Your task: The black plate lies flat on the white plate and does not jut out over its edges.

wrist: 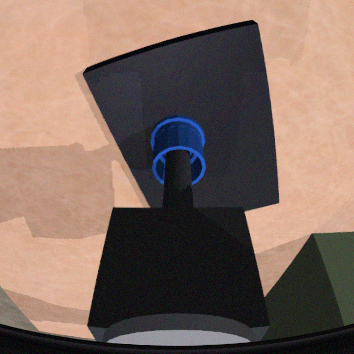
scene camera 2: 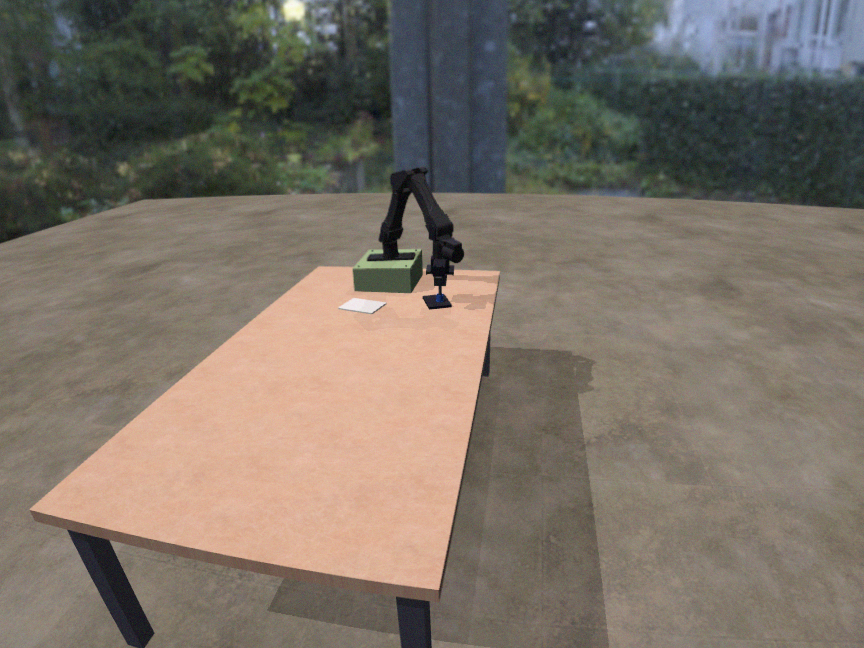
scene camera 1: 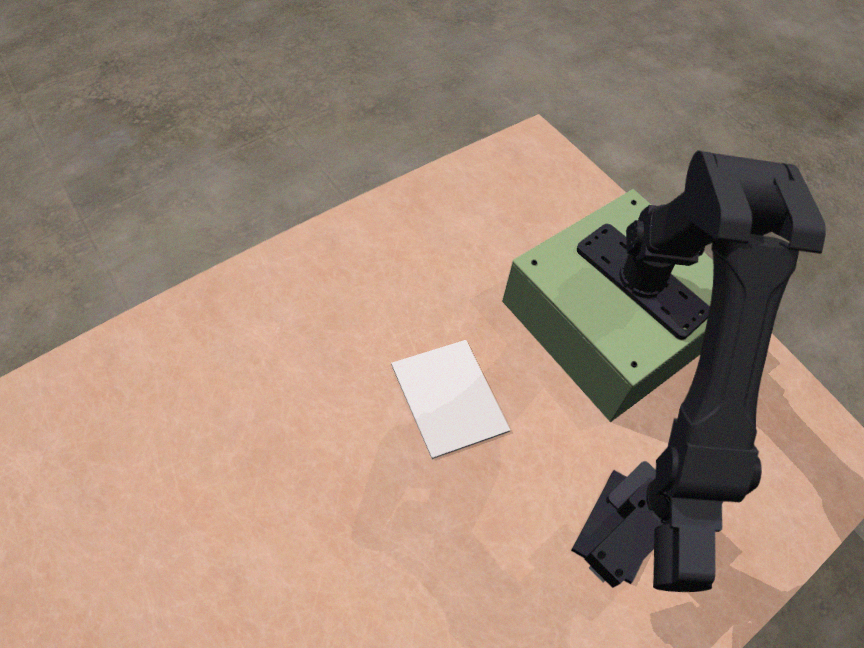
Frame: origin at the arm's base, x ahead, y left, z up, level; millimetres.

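Seen in the pictures: end effector, tool point: (wrist: 177, 130) (scene camera 2: 439, 303); arm's base, origin of the base link: (scene camera 2: 391, 257) (scene camera 1: 642, 281).
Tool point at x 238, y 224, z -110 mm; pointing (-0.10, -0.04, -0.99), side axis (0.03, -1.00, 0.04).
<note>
Pixels of each thing's middle, then the offset from my tool point to it. Level surfaces: height alone.
- black plate, body centre: (wrist: 199, 143) (scene camera 1: 622, 525) (scene camera 2: 436, 301) dy -12, dx -6, dz +5 mm
- white plate, body centre: (scene camera 1: 449, 396) (scene camera 2: 362, 305) dy -294, dx +43, dz +3 mm
- wooden table, its level: dz +0 mm
The black plate (wrist: 225, 98) (scene camera 2: 436, 302) lies flat on the table, to the right of the green base. My suction cup (wrist: 178, 140) (scene camera 2: 440, 293) is blue and presses down on the plate near its middle. In scene camera 1 the arm's wrist hides both the cup and the black plate. The white plate (scene camera 1: 450, 399) (scene camera 2: 363, 305) lies flat on the table well to the left, apart from the black plate and bare on top.
The green base block (scene camera 1: 584, 302) (scene camera 2: 387, 273) (wrist: 316, 281) carrying the arm stands between and behind the two plates. The wooden table (scene camera 1: 269, 482) (scene camera 2: 301, 418) has its right edge close to the black plate.
</note>
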